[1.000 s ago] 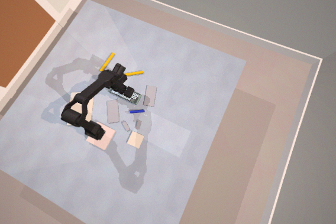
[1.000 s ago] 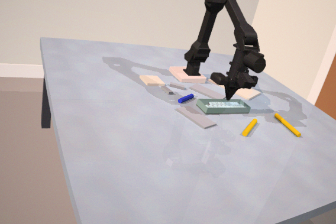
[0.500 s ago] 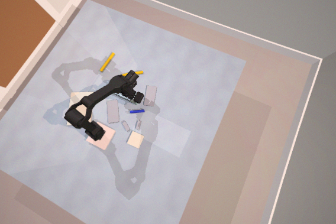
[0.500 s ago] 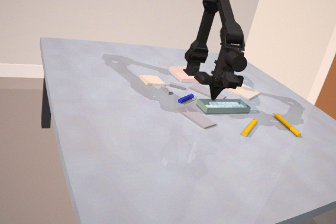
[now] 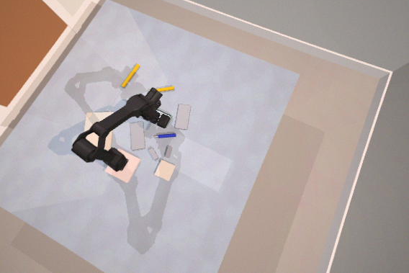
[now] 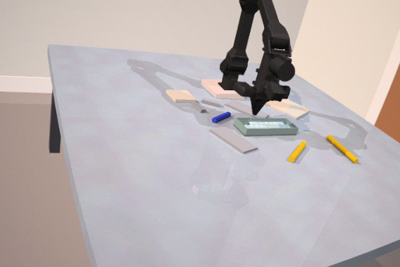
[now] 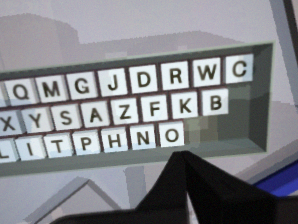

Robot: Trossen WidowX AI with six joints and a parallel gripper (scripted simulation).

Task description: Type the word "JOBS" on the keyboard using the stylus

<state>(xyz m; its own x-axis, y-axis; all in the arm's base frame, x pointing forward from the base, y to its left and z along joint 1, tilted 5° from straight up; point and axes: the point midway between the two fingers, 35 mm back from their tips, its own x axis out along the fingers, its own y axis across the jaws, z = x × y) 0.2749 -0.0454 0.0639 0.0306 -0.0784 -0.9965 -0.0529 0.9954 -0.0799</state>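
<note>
My gripper tip is now 60 mm past the blue stylus, 60 mm to the left of it and 40 mm above it. Round my gripper tip: grey stylus tip 80 mm behind, 30 mm to the right, 40 mm below; beige tile 200 mm behind, 170 mm to the right, 40 mm below.
</note>
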